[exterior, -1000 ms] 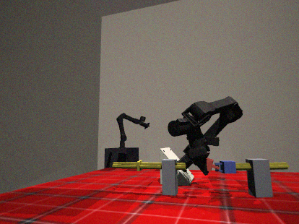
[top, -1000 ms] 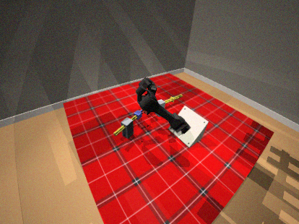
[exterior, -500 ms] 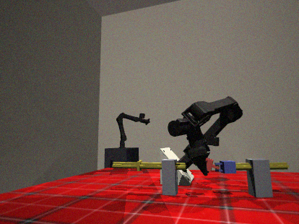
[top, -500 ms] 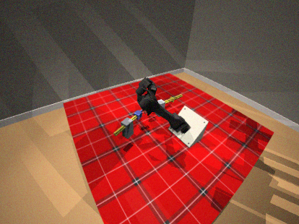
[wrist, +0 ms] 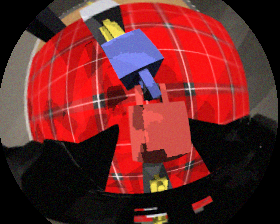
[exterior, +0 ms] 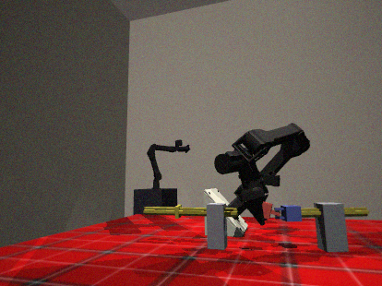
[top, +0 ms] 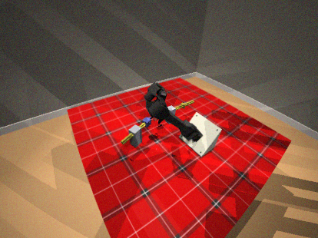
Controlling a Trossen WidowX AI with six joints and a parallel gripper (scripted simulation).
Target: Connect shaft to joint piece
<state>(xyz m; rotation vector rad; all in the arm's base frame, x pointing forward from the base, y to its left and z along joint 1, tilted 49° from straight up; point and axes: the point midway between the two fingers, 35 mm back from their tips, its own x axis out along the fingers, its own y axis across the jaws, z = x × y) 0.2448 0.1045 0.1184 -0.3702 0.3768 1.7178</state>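
Now: the red square joint piece 30 mm above my gripper tip and 10 mm to the left of it.
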